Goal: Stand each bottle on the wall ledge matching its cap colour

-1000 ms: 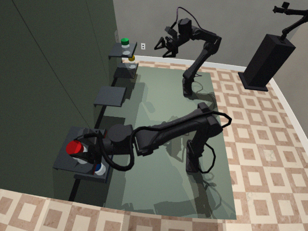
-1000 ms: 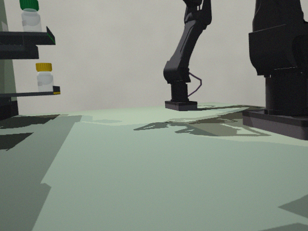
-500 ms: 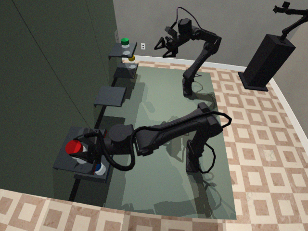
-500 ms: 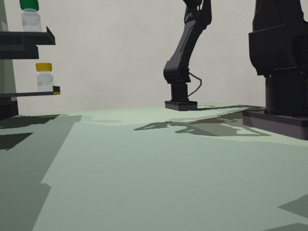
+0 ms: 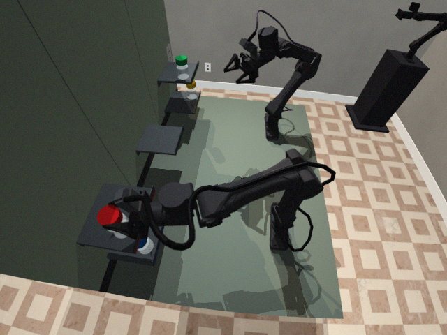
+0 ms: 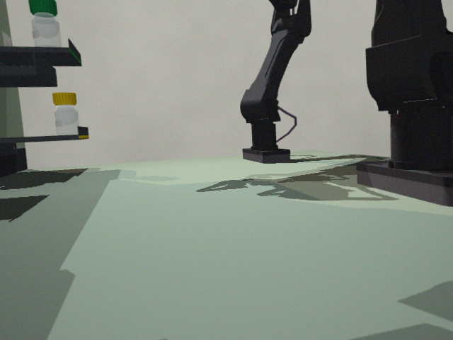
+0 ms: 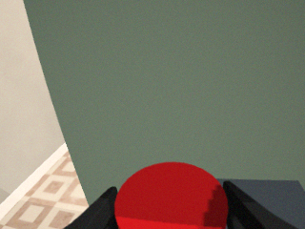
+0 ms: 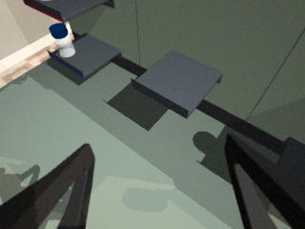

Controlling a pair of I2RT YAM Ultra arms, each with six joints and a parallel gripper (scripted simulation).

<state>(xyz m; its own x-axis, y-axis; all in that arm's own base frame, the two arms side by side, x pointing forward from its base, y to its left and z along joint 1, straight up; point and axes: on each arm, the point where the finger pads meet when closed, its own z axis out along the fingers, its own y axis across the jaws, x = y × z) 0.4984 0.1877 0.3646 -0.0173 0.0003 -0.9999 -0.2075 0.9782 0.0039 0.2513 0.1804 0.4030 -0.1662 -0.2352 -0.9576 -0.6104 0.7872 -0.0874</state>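
The red-capped bottle lies 5 cm below my left hand. The rest, counted from my left hand: blue-capped bottle (25 cm below); then green-capped bottle (1 cm behind, 78 cm to the right, 5 cm below); then yellow-capped bottle (2 cm behind, 88 cm to the right, 25 cm below).
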